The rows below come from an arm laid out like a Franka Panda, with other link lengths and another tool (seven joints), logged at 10 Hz.
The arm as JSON. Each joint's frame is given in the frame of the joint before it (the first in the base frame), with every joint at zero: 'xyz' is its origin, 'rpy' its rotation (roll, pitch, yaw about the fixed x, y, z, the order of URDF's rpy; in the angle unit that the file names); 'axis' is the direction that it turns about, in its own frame. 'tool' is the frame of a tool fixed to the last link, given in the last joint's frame.
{
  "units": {
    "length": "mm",
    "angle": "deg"
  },
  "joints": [
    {
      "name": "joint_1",
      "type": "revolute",
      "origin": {
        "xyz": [
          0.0,
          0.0,
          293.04
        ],
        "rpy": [
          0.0,
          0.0,
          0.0
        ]
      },
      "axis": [
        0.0,
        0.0,
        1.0
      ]
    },
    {
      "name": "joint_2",
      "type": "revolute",
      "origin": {
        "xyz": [
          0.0,
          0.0,
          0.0
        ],
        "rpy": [
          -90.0,
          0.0,
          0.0
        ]
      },
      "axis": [
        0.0,
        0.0,
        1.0
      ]
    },
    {
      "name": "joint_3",
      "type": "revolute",
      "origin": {
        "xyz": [
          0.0,
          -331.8,
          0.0
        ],
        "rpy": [
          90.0,
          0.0,
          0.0
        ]
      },
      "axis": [
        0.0,
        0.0,
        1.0
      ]
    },
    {
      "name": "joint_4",
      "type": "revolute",
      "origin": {
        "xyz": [
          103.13,
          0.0,
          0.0
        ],
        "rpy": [
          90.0,
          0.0,
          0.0
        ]
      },
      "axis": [
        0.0,
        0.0,
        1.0
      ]
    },
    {
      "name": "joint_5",
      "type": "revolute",
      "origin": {
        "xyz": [
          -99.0,
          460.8,
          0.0
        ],
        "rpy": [
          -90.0,
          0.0,
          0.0
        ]
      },
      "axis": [
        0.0,
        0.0,
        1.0
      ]
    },
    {
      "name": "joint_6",
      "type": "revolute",
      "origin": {
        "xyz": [
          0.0,
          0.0,
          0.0
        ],
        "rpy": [
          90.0,
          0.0,
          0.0
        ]
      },
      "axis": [
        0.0,
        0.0,
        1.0
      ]
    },
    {
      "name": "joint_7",
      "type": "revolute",
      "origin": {
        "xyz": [
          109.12,
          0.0,
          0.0
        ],
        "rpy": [
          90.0,
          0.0,
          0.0
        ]
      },
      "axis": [
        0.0,
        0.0,
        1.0
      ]
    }
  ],
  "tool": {
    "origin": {
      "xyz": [
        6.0,
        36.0,
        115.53
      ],
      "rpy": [
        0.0,
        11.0,
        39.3
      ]
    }
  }
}
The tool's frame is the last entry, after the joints.
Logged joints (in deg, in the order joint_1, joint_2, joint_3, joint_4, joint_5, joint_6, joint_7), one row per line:
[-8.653, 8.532, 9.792, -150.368, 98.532, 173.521, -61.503]
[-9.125, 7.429, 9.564, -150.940, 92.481, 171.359, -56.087]
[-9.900, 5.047, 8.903, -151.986, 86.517, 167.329, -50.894]
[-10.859, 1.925, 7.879, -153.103, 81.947, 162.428, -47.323]
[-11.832, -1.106, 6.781, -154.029, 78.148, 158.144, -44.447]
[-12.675, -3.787, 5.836, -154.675, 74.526, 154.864, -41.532]
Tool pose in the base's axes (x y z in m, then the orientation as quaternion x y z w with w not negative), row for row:
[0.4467, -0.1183, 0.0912, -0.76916, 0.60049, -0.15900, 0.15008]
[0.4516, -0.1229, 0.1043, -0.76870, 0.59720, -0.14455, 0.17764]
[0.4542, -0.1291, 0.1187, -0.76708, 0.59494, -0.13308, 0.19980]
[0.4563, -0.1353, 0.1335, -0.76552, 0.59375, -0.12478, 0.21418]
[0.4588, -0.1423, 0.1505, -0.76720, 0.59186, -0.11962, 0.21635]
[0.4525, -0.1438, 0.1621, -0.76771, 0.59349, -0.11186, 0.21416]
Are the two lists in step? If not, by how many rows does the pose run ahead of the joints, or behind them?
The pose runs 2 rows ahead of the joints: the pose in row i belongs to the joints in row i + 2.
